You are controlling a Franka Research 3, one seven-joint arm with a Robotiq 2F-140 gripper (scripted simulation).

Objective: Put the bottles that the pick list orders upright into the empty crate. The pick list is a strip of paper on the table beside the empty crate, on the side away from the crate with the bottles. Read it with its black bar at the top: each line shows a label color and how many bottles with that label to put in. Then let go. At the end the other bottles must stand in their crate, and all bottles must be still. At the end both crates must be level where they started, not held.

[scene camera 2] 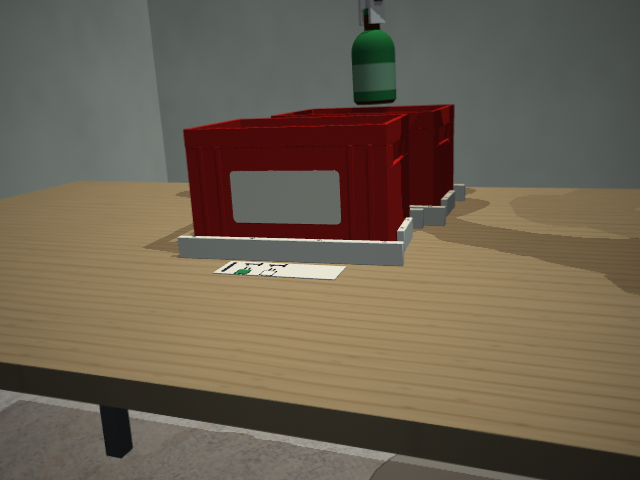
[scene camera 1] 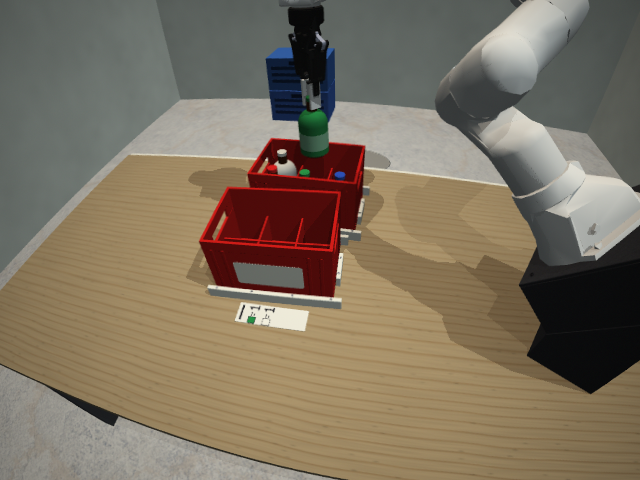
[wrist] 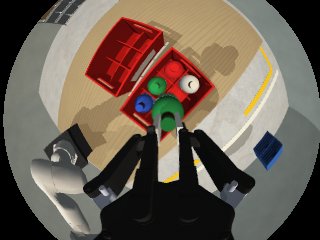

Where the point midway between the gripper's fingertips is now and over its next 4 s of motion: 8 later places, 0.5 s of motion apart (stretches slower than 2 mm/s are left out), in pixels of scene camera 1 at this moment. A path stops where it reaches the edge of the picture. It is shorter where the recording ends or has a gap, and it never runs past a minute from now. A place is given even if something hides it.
My gripper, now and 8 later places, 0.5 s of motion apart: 311, 106; 312, 110; 312, 114; 313, 119; 313, 124; 314, 129; 314, 135; 315, 141; 315, 147
